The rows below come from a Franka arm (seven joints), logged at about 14 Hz.
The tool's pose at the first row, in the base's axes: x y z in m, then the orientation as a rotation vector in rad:
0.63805, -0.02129, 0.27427, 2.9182, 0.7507, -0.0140
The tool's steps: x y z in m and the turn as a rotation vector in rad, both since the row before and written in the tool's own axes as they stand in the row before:
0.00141, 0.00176, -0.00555, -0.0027, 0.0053, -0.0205
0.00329, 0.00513, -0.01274, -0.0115, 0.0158, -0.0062
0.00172, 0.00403, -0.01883, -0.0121, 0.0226, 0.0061
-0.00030, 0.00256, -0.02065, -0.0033, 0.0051, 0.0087
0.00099, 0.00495, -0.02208, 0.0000, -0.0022, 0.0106
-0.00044, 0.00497, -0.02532, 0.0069, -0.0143, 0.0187
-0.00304, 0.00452, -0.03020, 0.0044, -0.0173, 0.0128
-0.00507, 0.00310, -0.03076, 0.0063, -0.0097, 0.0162
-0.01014, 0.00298, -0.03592, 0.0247, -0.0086, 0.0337
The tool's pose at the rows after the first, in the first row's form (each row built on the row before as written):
0.64001, -0.02144, 0.27993, 2.9091, 0.7808, -0.0072
0.64505, -0.02260, 0.29307, 2.8994, 0.7897, 0.0196
0.64765, -0.02276, 0.31223, 2.8952, 0.7817, 0.0577
0.64714, -0.02248, 0.33303, 2.8966, 0.7692, 0.0673
0.64866, -0.02343, 0.35561, 2.9004, 0.7535, 0.0653
0.64869, -0.02469, 0.38139, 2.9115, 0.7258, 0.0440
0.64623, -0.02617, 0.41194, 2.9171, 0.7055, 0.0186
0.64174, -0.02712, 0.44293, 2.9269, 0.6817, 0.0039
0.63275, -0.02949, 0.47920, 2.9599, 0.6356, -0.0137

